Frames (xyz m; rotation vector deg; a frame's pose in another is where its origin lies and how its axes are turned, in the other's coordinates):
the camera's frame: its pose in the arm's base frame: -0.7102 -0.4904 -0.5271 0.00 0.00 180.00
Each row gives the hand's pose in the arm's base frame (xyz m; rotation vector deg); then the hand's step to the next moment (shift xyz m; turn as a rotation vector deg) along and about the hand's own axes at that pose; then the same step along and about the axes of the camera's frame.
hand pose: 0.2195 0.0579 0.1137 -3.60 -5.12 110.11
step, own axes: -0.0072 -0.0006 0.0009 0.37 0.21 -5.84
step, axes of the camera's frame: -0.0030 0.0066 0.0010 -0.19 -0.46 -5.83
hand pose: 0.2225 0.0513 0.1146 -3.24 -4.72 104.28
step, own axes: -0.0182 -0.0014 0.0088 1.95 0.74 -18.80
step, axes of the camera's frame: -0.0051 0.0175 0.0088 -0.35 -2.20 -18.78
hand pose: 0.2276 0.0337 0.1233 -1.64 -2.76 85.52
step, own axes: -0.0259 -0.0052 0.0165 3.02 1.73 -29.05
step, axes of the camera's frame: -0.0024 0.0264 0.0164 0.04 -3.45 -29.05
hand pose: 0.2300 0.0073 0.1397 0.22 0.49 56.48
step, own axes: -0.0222 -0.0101 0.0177 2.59 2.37 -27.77
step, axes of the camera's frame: 0.0037 0.0241 0.0177 0.79 -3.45 -27.77
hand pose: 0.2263 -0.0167 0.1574 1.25 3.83 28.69
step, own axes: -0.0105 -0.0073 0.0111 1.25 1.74 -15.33
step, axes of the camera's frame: 0.0049 0.0115 0.0114 0.80 -2.20 -15.30
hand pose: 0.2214 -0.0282 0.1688 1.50 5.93 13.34
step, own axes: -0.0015 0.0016 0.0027 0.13 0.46 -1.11
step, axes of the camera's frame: 0.0015 -0.0012 0.0029 0.10 -0.49 -1.10
